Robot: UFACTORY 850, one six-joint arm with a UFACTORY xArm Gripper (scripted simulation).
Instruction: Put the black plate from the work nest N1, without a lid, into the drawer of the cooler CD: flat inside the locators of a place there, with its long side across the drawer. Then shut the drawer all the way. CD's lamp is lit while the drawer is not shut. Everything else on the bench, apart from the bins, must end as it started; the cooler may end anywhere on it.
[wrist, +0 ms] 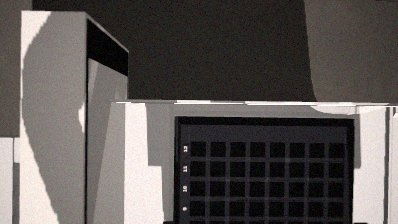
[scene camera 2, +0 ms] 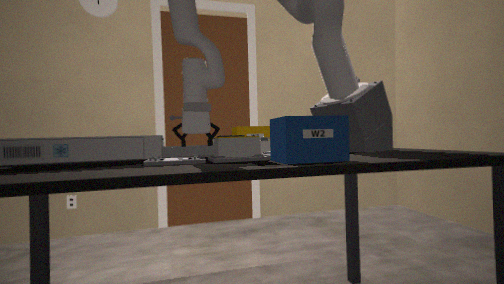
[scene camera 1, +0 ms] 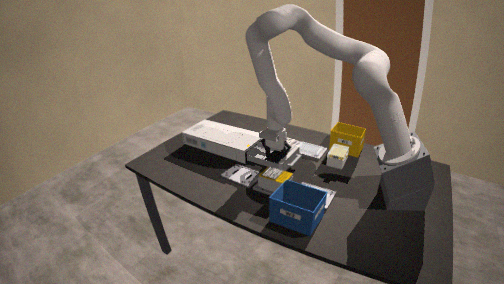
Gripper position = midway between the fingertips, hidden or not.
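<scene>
My gripper [scene camera 2: 197, 151] is visible, as are a cooler CD [scene camera 1: 230, 142] and a black plate [wrist: 244, 158].
</scene>
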